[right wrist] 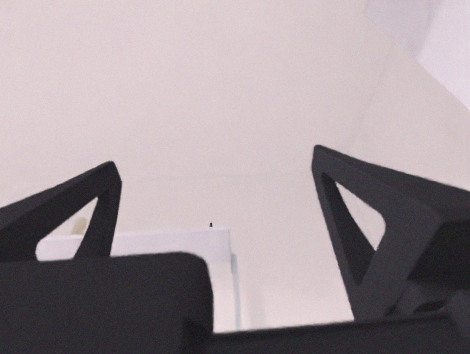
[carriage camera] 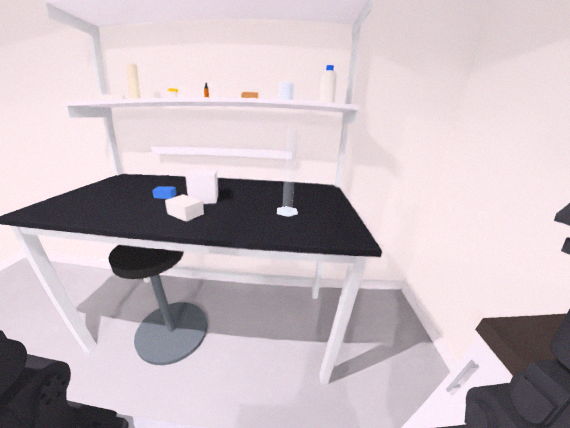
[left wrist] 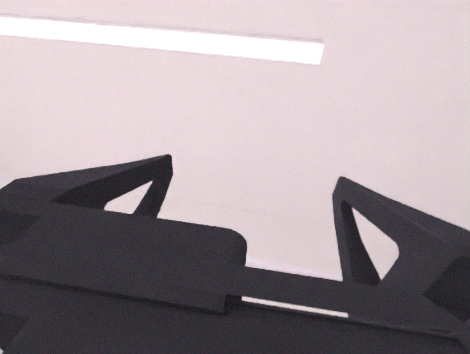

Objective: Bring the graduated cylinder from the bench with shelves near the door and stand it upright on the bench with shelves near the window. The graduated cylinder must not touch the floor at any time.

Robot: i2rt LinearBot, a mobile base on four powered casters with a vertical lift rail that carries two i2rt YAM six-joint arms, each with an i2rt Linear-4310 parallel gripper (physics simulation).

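Frame: origin at the left arm's base, x up, y ahead, z left, level; millimetres.
Seen in the pictures: left gripper, between the fingertips: (left wrist: 252,174); right gripper, between the fingertips: (right wrist: 215,163).
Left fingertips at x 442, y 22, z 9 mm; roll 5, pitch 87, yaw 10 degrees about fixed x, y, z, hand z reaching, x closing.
Offsets run from my left fingertips to a thing's top centre. Level surfaces: height alone.
The graduated cylinder @(dx -47, dy +728, dz -339 mm) (carriage camera: 288,195), tall and clear with a pale foot, stands upright on the right part of the black bench top @(dx -382 mm) (carriage camera: 250,230) in the carriage view. The bench has shelves above it. My left gripper (left wrist: 252,174) is open and empty, pointing up towards the ceiling and a lamp. My right gripper (right wrist: 215,163) is open and empty, with the wall and the end of an upper shelf @(dx +513 mm) (right wrist: 170,240) beyond it. Both grippers are far from the cylinder. The other bench cannot be told in these views.
A white box @(dx -252, dy +825, dz +57 mm) (carriage camera: 202,187), a smaller white box @(dx -324, dy +649, dz +71 mm) (carriage camera: 184,208) and a blue block @(dx -342, dy +837, dz +267 mm) (carriage camera: 164,192) lie on the bench. Bottles stand on the shelf (carriage camera: 215,103). A black stool @(dx -636, dy +741, dz +366 mm) (carriage camera: 145,262) stands under the front edge. A dark counter @(dx -386 mm) (carriage camera: 520,335) with a white cabinet is at the right.
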